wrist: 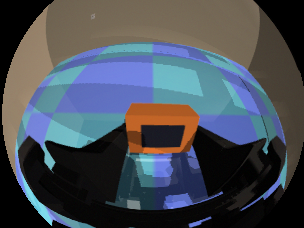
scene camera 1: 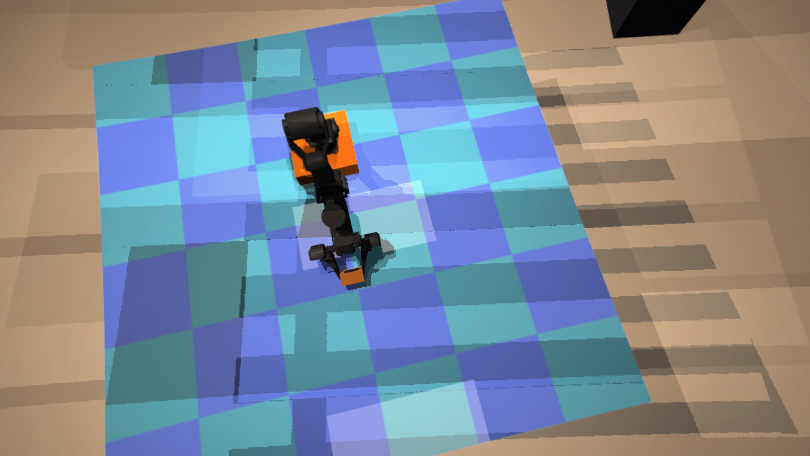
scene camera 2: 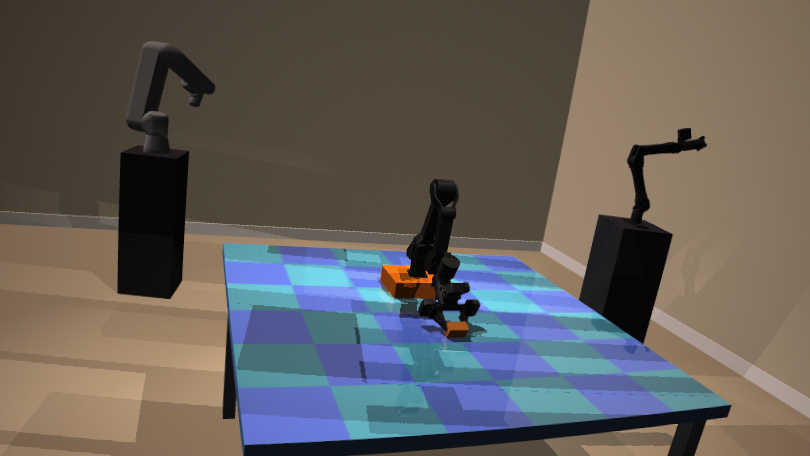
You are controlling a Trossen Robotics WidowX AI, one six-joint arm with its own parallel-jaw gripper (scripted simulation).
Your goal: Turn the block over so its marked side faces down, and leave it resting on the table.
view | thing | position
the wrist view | gripper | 160, 127
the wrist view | block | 155, 128
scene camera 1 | gripper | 352, 276
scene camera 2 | gripper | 456, 330
